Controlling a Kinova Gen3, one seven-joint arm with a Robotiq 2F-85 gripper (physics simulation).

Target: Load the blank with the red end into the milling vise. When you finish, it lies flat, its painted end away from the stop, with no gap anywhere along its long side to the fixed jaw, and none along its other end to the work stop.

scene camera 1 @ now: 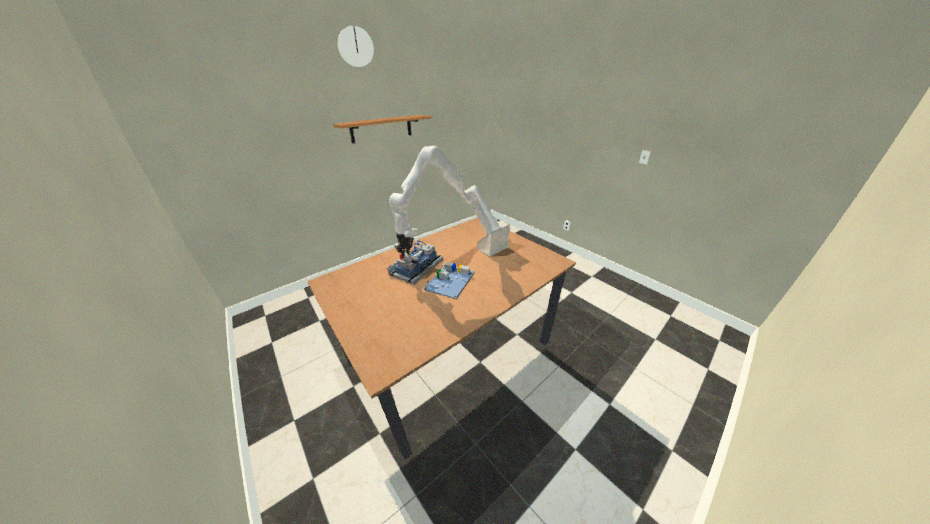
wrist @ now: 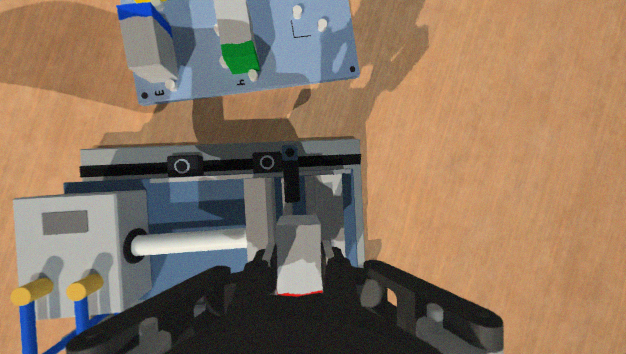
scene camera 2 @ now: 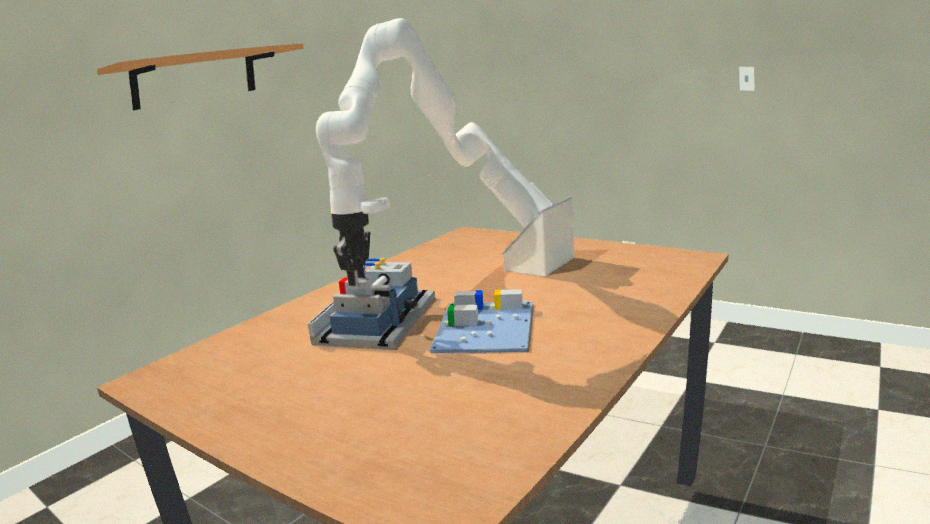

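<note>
My gripper (scene camera 1: 406, 254) (scene camera 2: 355, 281) (wrist: 299, 254) is shut on the grey blank with the red end (scene camera 2: 342, 285) (wrist: 298, 235), over the milling vise (scene camera 2: 361, 322) (wrist: 200, 210). The blank looks about level. Its red end lies toward the gripper body in the wrist view, its plain end toward the black work stop (wrist: 292, 187). A small gap shows there between them. The moving jaw (wrist: 258, 212) is left of the blank, the fixed jaw (scene camera 2: 359, 303) (wrist: 325, 205) right. The blank shows above the fixed jaw in the second scene view; its underside and jaw contact are hidden.
A blue board (scene camera 1: 455, 292) (scene camera 2: 507, 338) (wrist: 280, 70) beside the vise holds blanks with green (scene camera 2: 463, 315) (wrist: 240, 57), blue (scene camera 2: 468, 300) (wrist: 145, 42) and yellow (scene camera 2: 509, 299) ends. The vise's actuator box (wrist: 65, 255), rod (wrist: 190, 241) and blue hoses (wrist: 28, 325) stand left in the wrist view.
</note>
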